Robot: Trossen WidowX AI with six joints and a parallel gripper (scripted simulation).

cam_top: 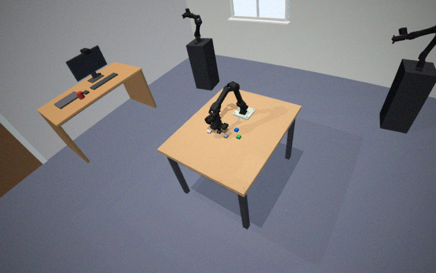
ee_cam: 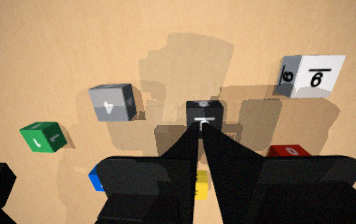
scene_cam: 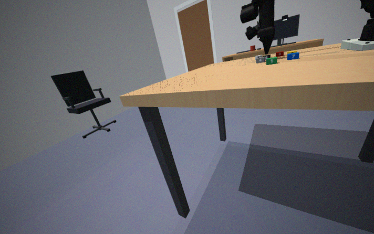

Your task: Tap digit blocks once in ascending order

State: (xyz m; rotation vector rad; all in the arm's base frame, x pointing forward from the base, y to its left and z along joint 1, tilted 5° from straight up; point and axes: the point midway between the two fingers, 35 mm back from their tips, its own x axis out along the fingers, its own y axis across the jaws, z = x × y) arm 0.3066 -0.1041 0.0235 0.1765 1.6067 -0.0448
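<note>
Right now my gripper tip is 1 cm to the left of the black block and 1 cm above it. Also, from my gripper tip: grey block 3 cm ahead, 8 cm to the left, 1 cm below; white block 3 cm ahead, 9 cm to the right, 1 cm below; yellow block 10 cm behind, 2 cm to the left, 1 cm below.
</note>
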